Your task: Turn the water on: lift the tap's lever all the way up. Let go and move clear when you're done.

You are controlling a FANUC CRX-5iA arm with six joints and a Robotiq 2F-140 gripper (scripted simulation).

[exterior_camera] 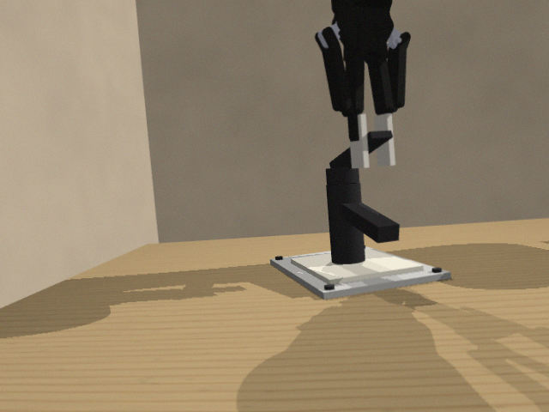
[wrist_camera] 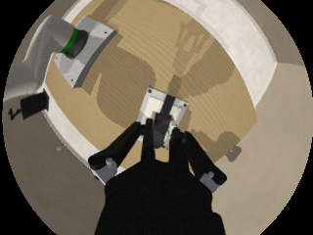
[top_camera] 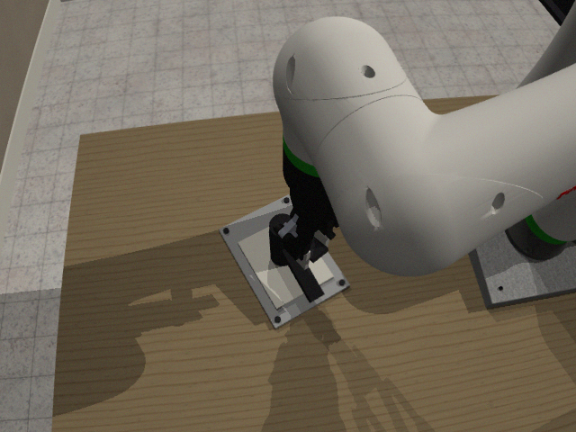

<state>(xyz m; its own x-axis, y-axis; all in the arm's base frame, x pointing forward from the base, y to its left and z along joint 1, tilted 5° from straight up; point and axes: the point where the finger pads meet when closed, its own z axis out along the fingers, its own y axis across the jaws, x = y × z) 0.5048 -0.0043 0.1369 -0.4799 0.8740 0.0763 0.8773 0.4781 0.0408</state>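
Right now the lever is 1 cm ahead of my hand, 2 cm to the right of it and 1 cm below it. The rest, counted from my hand: tap: 2 cm ahead, 4 cm to the right, 7 cm below.
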